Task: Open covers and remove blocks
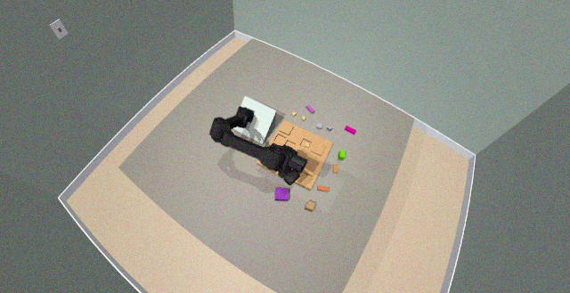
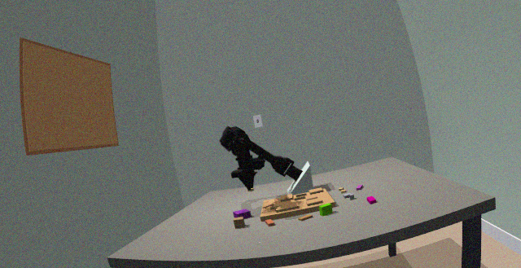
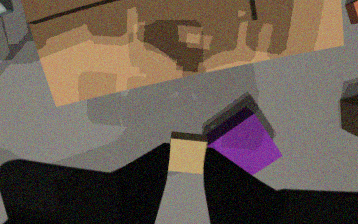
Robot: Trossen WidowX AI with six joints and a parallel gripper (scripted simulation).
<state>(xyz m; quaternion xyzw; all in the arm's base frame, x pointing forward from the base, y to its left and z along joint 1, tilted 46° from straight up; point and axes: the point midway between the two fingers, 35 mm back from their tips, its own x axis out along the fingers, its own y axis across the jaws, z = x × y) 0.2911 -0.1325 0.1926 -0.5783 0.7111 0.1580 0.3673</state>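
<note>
My gripper tip is 200 mm to the right of the tan puzzle board, 90 mm above it and 20 mm short of it. Also, from my gripper tip: green block 270 mm to the left, 240 mm ahead, 90 mm below; orange piece 220 mm ahead, 100 mm below, 60 mm to the left; brown piece 240 mm ahead, 190 mm to the left, 110 mm below.
</note>
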